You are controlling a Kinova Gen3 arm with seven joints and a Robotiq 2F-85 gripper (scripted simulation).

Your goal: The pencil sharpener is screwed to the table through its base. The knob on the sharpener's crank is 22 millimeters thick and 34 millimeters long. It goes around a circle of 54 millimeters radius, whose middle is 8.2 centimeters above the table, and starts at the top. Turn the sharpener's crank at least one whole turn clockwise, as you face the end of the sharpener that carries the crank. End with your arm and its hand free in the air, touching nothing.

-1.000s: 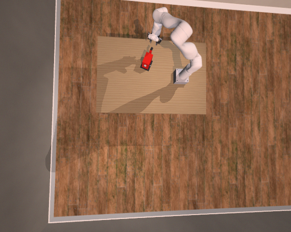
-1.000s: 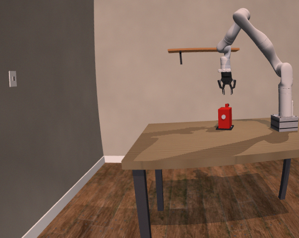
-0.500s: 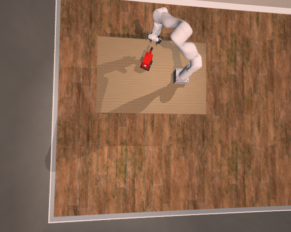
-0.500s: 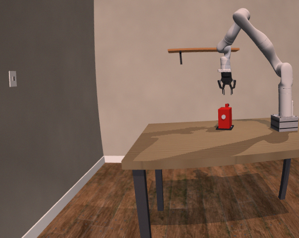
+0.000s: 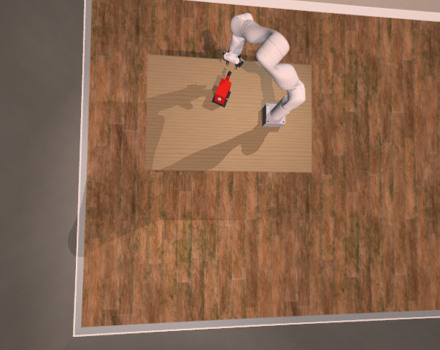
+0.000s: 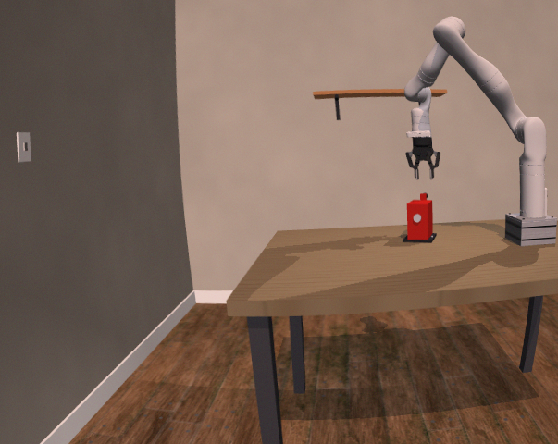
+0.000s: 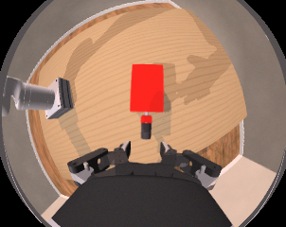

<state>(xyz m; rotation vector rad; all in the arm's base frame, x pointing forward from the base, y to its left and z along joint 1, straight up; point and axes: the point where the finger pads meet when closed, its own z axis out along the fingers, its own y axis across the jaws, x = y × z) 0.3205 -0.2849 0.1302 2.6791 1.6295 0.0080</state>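
The dark crank knob is 80 mm below my hand, 10 mm to the left of it and 10 mm ahead of it.
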